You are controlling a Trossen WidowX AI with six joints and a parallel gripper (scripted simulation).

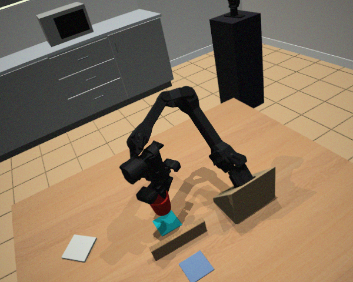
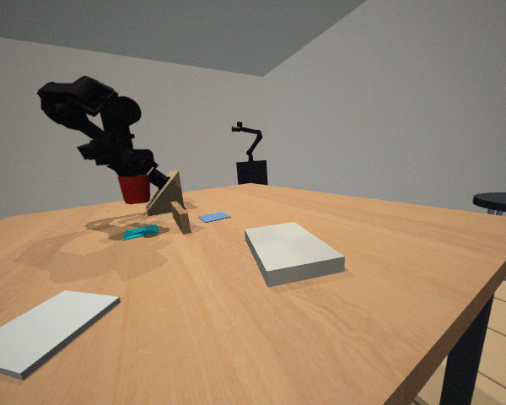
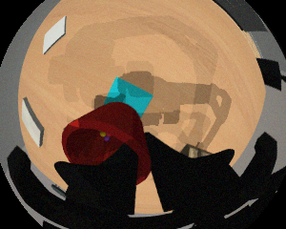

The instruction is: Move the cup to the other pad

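The cyan pad lies 13 cm below my gripper tip, 3 cm ahead of it and 1 cm to the left of it. The rest, counted from my gripper tip: wooden bar (11 cm to the left, 10 cm below, 3 cm ahead); then red cup (3 cm ahead, 1 cm to the left); then flat white plate (34 cm ahead, 12 cm below, 10 cm to the right).
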